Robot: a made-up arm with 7 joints.
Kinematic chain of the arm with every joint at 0, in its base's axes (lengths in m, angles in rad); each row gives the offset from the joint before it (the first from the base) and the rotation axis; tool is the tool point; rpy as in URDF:
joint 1: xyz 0 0 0.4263 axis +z
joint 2: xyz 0 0 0 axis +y
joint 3: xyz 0 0 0.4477 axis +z
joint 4: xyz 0.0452 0 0 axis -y
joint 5: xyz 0.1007 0 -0.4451 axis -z
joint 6: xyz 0 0 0 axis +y
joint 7: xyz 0.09 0 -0.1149 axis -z
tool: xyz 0 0 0 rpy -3.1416 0 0
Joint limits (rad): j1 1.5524..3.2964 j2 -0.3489..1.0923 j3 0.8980..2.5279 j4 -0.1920..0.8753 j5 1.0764..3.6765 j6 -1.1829..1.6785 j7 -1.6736..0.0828
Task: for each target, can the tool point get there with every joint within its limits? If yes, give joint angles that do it. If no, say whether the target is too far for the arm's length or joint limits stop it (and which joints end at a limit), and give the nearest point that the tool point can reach.
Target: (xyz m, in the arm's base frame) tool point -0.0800 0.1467 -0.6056
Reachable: no: joint limits stop it (at a limit: joint 1, joint 2, joint 3) | nearest point -0.2264 0.1744 0.1427 | short by 0.763 m
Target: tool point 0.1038 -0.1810 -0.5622
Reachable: no: joint limits stop it (at a limit: joint 1, joint 2, joint 3) | nearest point -0.0709 -0.2383 0.1522 | short by 0.738 m
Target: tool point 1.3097 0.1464 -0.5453
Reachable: no: too far | nearest point 0.5076 -0.1441 0.3739 | short by 1.254 m
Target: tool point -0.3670 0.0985 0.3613
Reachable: yes | joints 1.7913 0.2437 1.2471 0.4911 1.9455 0.1224 -0.6840
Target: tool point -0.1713 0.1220 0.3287
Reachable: yes | joints 1.8660 0.1395 1.1938 0.0067 1.2785 -0.3501 -1.2833
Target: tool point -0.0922 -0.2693 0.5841
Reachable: yes | joints 2.6515 0.9764 1.9862 0.6835 3.3518 -0.6550 -0.6130
